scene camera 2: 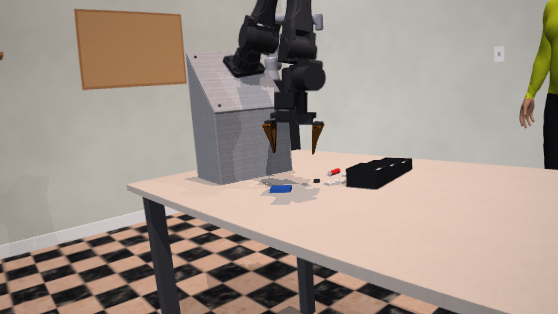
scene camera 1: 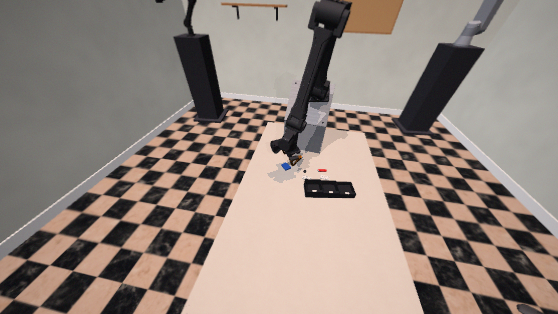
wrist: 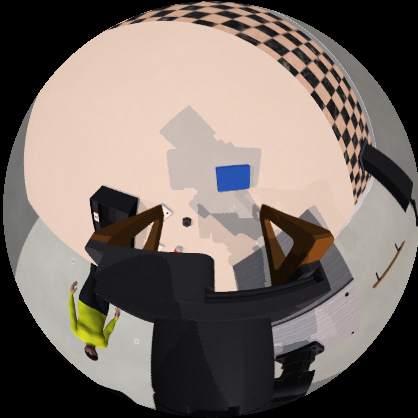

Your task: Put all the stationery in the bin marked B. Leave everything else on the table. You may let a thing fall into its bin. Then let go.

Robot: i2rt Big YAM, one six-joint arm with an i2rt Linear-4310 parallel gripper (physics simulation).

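Places are measured from the arm's base along level axes (x ahead, y left, z up), in millimetres.
Where they show: gripper, fingertip midpoint: (scene camera 2: 293, 153) (scene camera 1: 288, 159) (wrist: 211, 209); arm's base at its link origin: (scene camera 2: 243, 66) (scene camera 1: 318, 94) (wrist: 300, 353).
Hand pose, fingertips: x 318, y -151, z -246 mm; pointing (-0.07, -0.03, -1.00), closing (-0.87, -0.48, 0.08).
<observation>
Things, the pixels of their centre, and the offset from my fingertips. Level surfaces: height alone.
- blue block at the middle of its body: (wrist: 232, 177) (scene camera 2: 281, 188) (scene camera 1: 286, 166) dx -38, dy -13, dz -90 mm
- red cylinder with a pale end, body centre: (wrist: 175, 253) (scene camera 2: 333, 172) (scene camera 1: 321, 170) dx -24, dy +200, dz -88 mm
- small black piece at the middle of its body: (wrist: 186, 221) (scene camera 2: 316, 180) (scene camera 1: 304, 171) dx -10, dy +99, dz -91 mm
- black three-compartment bin unit at the middle of its body: (wrist: 115, 242) (scene camera 2: 381, 169) (scene camera 1: 329, 188) dx +122, dy +219, dz -72 mm
- table at its surface level: dz -95 mm
A blue block (scene camera 1: 286, 166) (scene camera 2: 281, 189) (wrist: 233, 177) lies flat on the table, below and to one side of my gripper (scene camera 1: 297, 161) (scene camera 2: 293, 153) (wrist: 213, 206). The gripper is open and empty, pointing down well above the table. A red cylinder with a pale end (scene camera 1: 322, 170) (scene camera 2: 334, 172) (wrist: 178, 251) lies near the bins; my gripper body hides part of it in the wrist view. A small black piece (scene camera 1: 305, 171) (scene camera 2: 316, 180) (wrist: 187, 221) lies between it and the block. The black three-compartment bin unit (scene camera 1: 330, 195) (scene camera 2: 362, 178) carries white labels, too small to read.
White flat tiles (scene camera 1: 324, 177) (scene camera 2: 332, 183) (wrist: 167, 212) lie beside the bin unit. The grey arm pedestal (scene camera 2: 255, 145) stands at the table's back end. The table (scene camera 1: 310, 250) (scene camera 2: 450, 225) extends past the bins. A person (scene camera 2: 547, 60) stands beyond it.
</observation>
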